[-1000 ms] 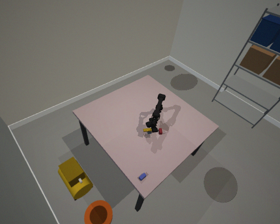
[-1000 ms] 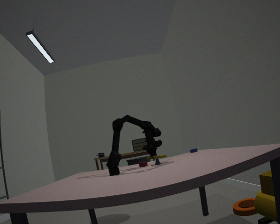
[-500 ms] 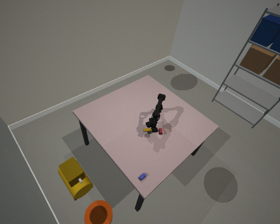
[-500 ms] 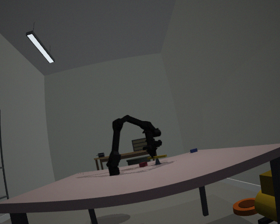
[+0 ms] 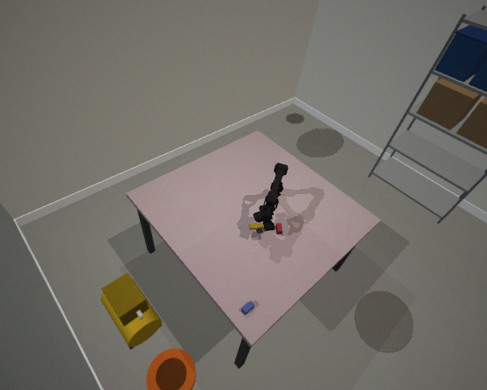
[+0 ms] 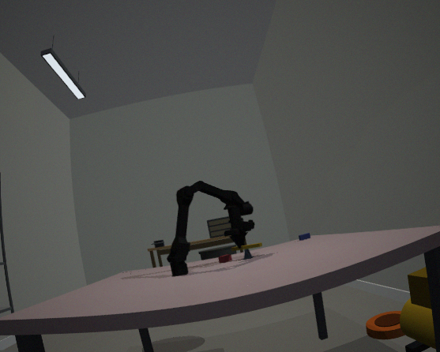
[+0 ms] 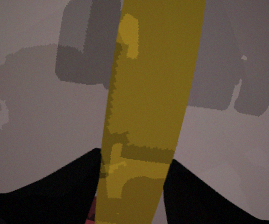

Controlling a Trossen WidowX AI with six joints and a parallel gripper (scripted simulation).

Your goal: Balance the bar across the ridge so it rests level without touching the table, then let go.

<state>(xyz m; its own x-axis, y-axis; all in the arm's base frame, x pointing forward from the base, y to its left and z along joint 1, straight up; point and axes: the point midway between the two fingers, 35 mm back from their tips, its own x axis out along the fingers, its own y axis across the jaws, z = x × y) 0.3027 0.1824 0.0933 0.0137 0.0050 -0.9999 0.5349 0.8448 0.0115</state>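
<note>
The yellow bar is 20 mm ahead of my gripper tip and 10 mm to the right of it. The rest, counted from my gripper tip: small red block (90 mm behind, 60 mm to the left, 40 mm below); then blue block (440 mm ahead, 320 mm to the left, 40 mm below).
</note>
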